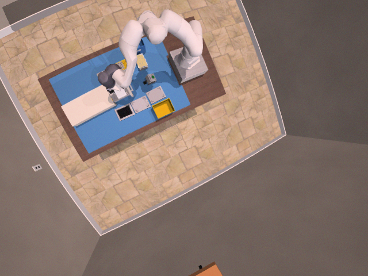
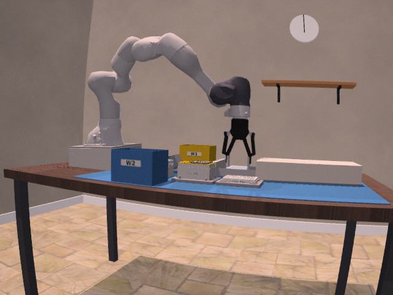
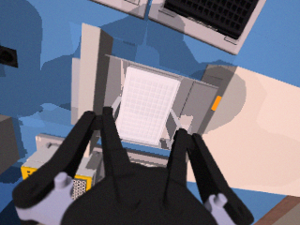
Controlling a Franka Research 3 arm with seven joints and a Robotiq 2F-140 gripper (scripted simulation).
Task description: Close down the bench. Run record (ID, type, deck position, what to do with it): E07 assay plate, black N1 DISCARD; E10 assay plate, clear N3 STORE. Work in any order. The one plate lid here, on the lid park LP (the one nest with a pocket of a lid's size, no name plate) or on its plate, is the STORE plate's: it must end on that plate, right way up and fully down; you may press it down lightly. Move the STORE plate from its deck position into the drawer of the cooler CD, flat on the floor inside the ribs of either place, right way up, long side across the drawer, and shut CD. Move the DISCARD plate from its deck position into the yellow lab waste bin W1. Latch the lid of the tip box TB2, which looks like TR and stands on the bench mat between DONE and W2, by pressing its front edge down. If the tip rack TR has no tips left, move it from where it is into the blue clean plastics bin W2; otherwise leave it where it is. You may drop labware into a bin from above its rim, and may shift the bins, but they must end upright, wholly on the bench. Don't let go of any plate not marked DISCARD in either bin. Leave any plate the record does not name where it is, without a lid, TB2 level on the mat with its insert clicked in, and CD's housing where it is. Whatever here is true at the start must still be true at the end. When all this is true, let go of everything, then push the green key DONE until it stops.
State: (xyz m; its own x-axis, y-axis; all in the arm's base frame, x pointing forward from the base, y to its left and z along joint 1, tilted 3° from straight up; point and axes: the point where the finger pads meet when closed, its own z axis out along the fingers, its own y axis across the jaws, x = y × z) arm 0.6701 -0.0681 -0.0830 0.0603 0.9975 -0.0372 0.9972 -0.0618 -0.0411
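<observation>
The drawer is 4 cm ahead of my hand and 3 cm below it. The rest, counted from my hand: clear plate: 18 cm to the right, 3 cm below, 3 cm ahead; then white plate lid: 1 cm below; then cooler CD: 17 cm ahead, 2 cm below, 1 cm to the right.
</observation>
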